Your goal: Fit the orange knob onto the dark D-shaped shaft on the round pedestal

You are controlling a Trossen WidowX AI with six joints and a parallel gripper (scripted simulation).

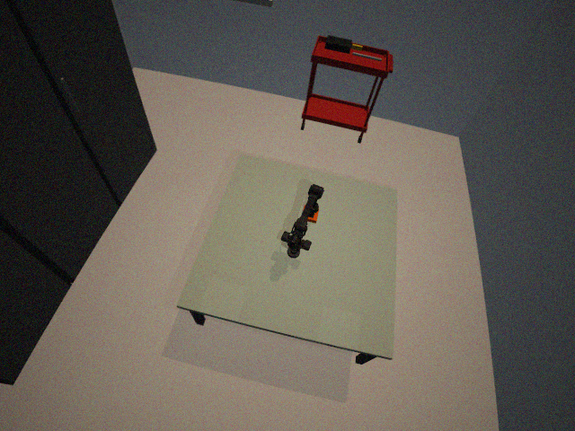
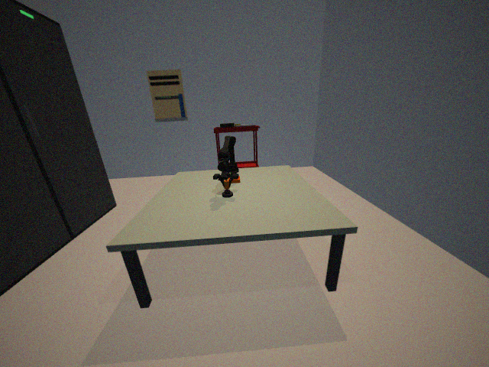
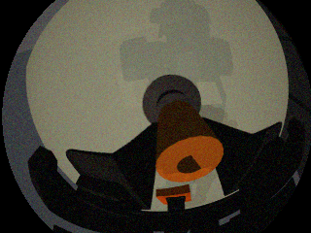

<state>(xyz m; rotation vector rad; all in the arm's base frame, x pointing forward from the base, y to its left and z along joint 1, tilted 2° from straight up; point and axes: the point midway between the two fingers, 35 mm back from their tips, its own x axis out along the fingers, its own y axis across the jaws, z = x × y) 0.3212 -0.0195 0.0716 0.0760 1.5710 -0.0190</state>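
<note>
Right now the orange knob is 20 mm above my gripper tip. Also, from my gripper tip: round pedestal (40 mm below).
</note>
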